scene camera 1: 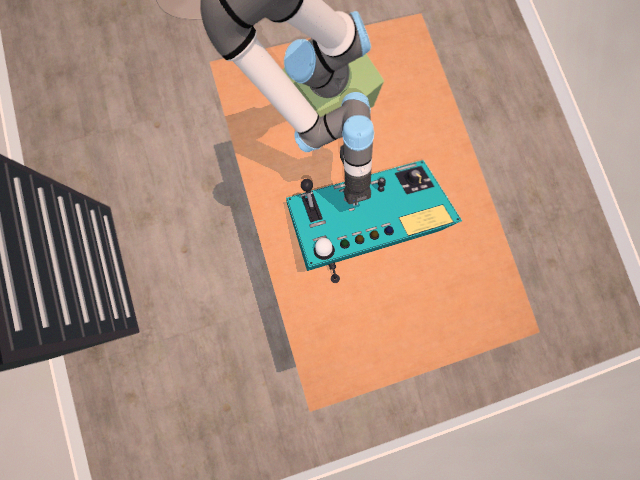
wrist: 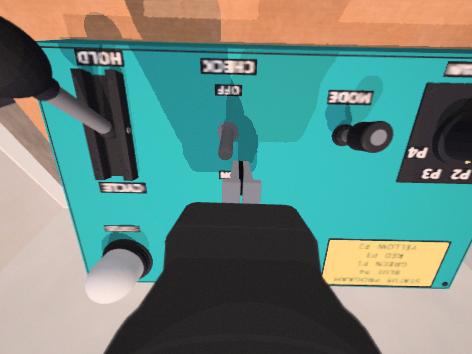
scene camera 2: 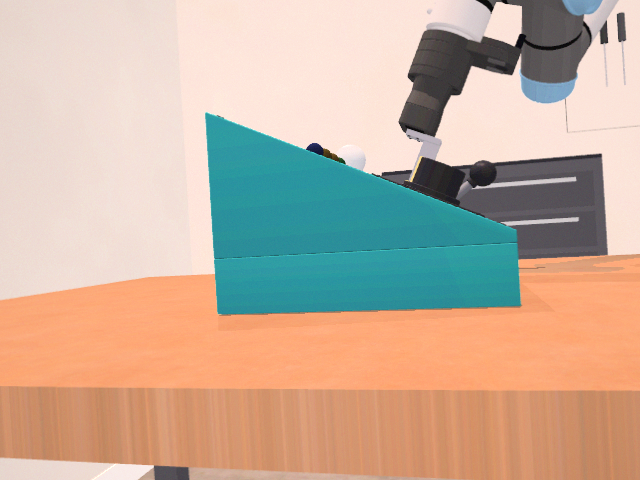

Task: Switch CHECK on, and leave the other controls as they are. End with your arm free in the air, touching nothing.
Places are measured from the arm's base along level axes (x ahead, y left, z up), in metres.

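Pixels of known places: gripper, fingertip midpoint: (scene camera 1: 354, 202) (wrist: 240, 171); arm's base at its link origin: (scene camera 1: 329, 75).
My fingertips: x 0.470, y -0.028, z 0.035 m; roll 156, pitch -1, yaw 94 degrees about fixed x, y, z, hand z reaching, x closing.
Ahead of a thing's pixels: the offset from my fingertips to its top centre. "pt": to the spot under its first point.
The CHECK toggle {pt dx -0.035, dy -0.016, dz +0.011 m} (wrist: 225, 145) is a small grey lever on the teal panel (scene camera 1: 379, 214) (scene camera 2: 320, 222) (wrist: 290, 185). In the wrist view its tip leans from its base toward the ON label {pt dx +0.017, dy -0.015, dz -0.012 m} (wrist: 225, 175), away from the OFF label {pt dx -0.061, dy -0.018, dz -0.049 m} (wrist: 228, 90). My gripper (scene camera 1: 357, 199) (scene camera 2: 424, 149) (wrist: 240, 171) is shut and empty. Its fingertips are low over the panel, close beside the toggle's tip on the ON side, and partly cover the ON label. Whether they touch the toggle or panel I cannot tell. In scene camera 2 the PROGRAM knob {dx -0.051, dy +0.223, dz +0.007 m} (scene camera 2: 439, 175) hides the fingertips.
The HOLD/CYCLE lever {dx -0.055, dy -0.138, dz +0.041 m} (scene camera 1: 307, 184) (scene camera 2: 482, 173) (wrist: 80, 112) rises on one side of CHECK, the MODE lever {dx -0.040, dy +0.104, dz +0.013 m} (scene camera 1: 381, 182) (wrist: 375, 136) on the other. A white dome {pt dx +0.126, dy -0.138, dz +0.086 m} (scene camera 1: 323, 246) (scene camera 2: 352, 156) (wrist: 112, 277) and several small coloured domes stand toward the panel's high edge.
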